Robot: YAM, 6 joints.
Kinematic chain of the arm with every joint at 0, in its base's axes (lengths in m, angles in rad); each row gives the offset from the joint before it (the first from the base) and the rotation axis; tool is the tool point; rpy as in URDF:
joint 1: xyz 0 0 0.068 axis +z
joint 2: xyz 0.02 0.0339 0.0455 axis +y
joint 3: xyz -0.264 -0.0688 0 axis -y
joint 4: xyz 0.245 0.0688 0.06 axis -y
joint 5: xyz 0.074 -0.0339 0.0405 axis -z
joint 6: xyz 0.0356 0 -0.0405 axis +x
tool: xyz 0 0 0 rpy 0 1.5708 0
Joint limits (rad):
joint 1: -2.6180..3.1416
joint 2: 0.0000..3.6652
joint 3: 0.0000..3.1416
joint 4: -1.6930..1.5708
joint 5: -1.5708..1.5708
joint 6: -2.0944..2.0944
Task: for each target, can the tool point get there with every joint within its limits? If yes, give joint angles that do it. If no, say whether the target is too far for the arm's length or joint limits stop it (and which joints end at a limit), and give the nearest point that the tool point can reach.
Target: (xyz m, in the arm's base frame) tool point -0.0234 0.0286 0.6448
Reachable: yes | joints -2.0133 0.9462 1.9044 0.2974 1.2134 -0.1998
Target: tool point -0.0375 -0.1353 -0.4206
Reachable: no: joint limits stop it (at a limit: joint 2) | nearest point -0.0413 -0.1490 -0.3679 | short by 0.055 m
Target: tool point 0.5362 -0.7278 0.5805
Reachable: no: too far | nearest point 0.3401 -0.4616 0.4058 | short by 0.374 m
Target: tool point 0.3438 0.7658 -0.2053
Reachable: no: too far | nearest point 0.2471 0.5503 -0.1134 | short by 0.253 m
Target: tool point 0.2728 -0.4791 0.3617
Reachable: yes | joints -1.0402 2.3429 2.1257 0.7286 0.2032 -0.1878
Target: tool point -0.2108 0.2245 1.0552
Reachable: no: too far | nearest point -0.1390 0.1480 0.7120 | short by 0.359 m
